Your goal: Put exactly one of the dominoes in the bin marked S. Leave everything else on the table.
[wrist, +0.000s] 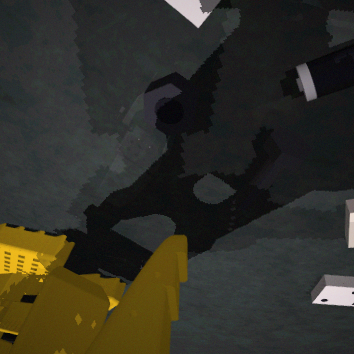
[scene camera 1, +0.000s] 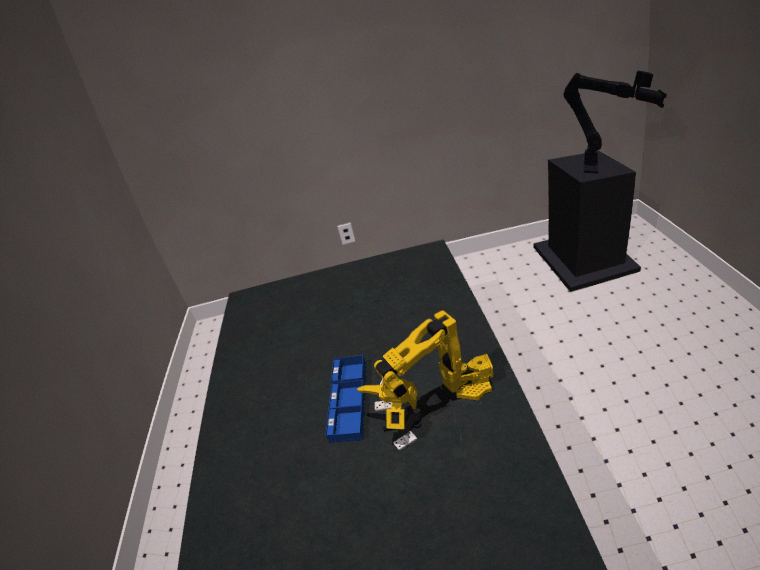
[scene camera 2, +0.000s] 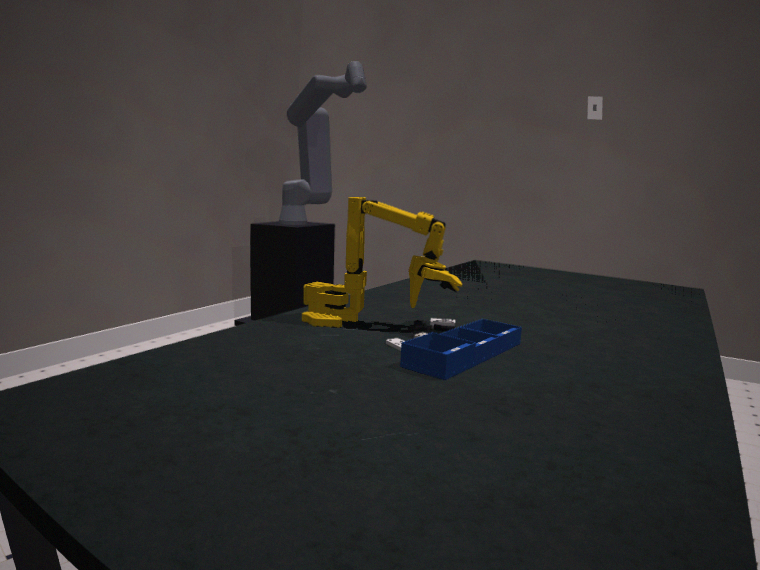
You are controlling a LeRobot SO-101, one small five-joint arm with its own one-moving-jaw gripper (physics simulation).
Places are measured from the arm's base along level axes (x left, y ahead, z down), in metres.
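Where they show: hand, tool point: (wrist: 186, 251) (scene camera 1: 413, 407) (scene camera 2: 413, 306); arm's base, link origin: (wrist: 74, 264) (scene camera 1: 463, 386) (scene camera 2: 338, 322).
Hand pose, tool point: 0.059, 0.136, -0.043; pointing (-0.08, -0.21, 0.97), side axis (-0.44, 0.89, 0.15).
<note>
Things, the pixels of their top centre, and the offset from my tool point, as dx, dy, dz. "*": a spot on its surface instead.
- white domino, top centre: (scene camera 2: 442, 320) (scene camera 1: 404, 440) +0.062, +0.037, +0.036
- second domino, top centre: (scene camera 2: 429, 336) (scene camera 1: 384, 404) -0.059, +0.066, +0.036
- third domino, top centre: (scene camera 2: 399, 342) -0.127, +0.042, +0.036
- S bin, surface spot: (scene camera 1: 352, 369) * -0.207, +0.135, +0.036
- middle bin, top centre: (scene camera 2: 467, 332) (scene camera 1: 345, 391) -0.101, +0.156, +0.004
- dark battery, surface spot: (wrist: 330, 72) * +0.017, +0.045, +0.033
- hex nut, top centre: (wrist: 168, 111) +0.023, +0.000, +0.034
My gripper (scene camera 1: 386, 397) (scene camera 2: 437, 297) is open and empty, above the table between the arm's base and the blue bins. In the wrist view one notched jaw shows. One white domino (scene camera 1: 405, 439) (scene camera 2: 442, 322) lies apart from the others; its corner probably shows at the wrist view's top. A second domino (scene camera 1: 383, 405) (scene camera 2: 420, 335) (wrist: 351, 225) lies near the middle bin. A third domino (scene camera 2: 394, 343) (wrist: 335, 295) is mostly hidden by the gripper in scene camera 1. The S bin (scene camera 1: 352, 369) is the end compartment nearest the back wall in scene camera 1; its label is too small to read.
The other two bins, the middle bin (scene camera 1: 350, 396) and the front bin (scene camera 1: 349, 422), join it in one tray. A dark battery (wrist: 330, 72) and a hex nut (wrist: 170, 107) lie on the table near the lone domino. The arm's shadow covers part of that area.
</note>
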